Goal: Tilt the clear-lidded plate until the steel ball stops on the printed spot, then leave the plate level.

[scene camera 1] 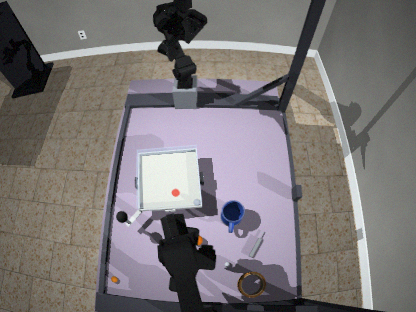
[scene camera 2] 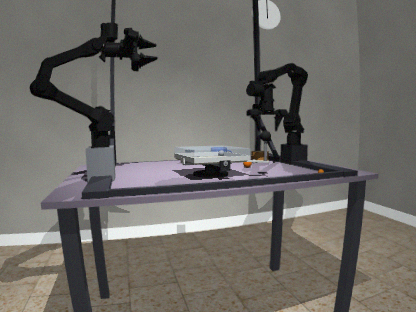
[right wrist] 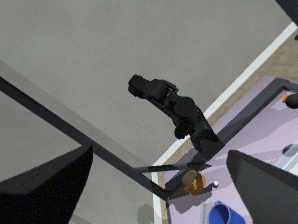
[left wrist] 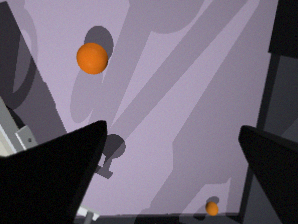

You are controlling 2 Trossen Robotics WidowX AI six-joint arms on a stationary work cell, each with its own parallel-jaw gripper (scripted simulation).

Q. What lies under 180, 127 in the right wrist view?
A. My left gripper.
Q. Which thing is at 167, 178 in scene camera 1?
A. A clear-lidded plate.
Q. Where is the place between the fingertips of my right gripper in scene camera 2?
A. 156, 51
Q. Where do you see a clear-lidded plate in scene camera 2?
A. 197, 155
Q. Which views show my right gripper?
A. Scene camera 1, scene camera 2 and the right wrist view only.
